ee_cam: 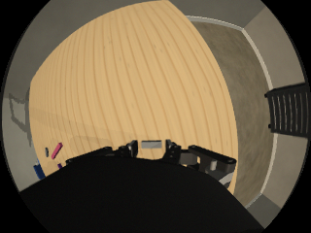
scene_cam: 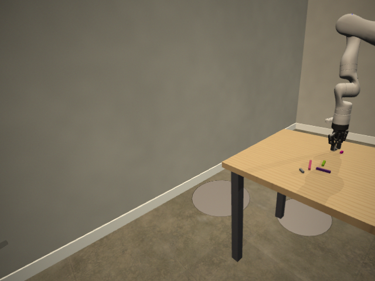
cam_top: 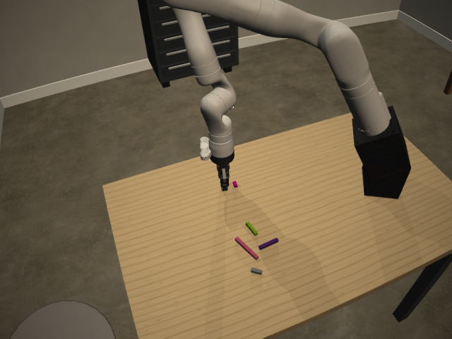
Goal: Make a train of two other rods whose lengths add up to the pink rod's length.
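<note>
Now: hand 3 cm past the magenta rod, 2 cm to the right of it and 2 cm above it. The rest, counted from my hand: lime rod: 4 cm ahead, 19 cm to the left, 2 cm below; purple rod: 4 cm ahead, 27 cm to the left, 2 cm below; pink rod: 10 cm ahead, 24 cm to the left, 2 cm below.
</note>
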